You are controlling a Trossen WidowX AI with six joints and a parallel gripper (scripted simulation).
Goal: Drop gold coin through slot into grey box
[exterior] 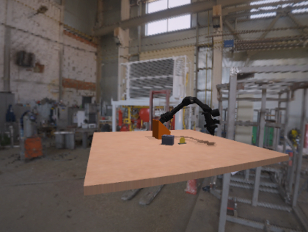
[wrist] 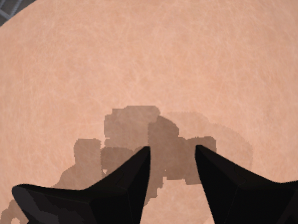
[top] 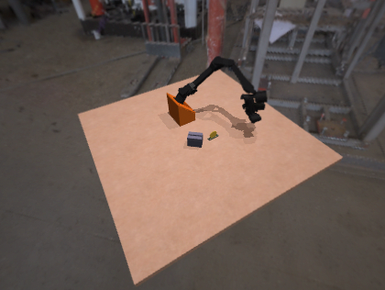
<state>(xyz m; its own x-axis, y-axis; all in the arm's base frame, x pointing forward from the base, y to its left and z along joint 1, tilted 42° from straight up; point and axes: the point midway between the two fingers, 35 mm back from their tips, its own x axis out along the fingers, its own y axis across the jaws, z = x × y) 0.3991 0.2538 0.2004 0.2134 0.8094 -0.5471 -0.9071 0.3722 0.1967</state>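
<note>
The gold coin is 9 cm behind my gripper tip, 26 cm to the right of it and 4 cm below it.
</note>
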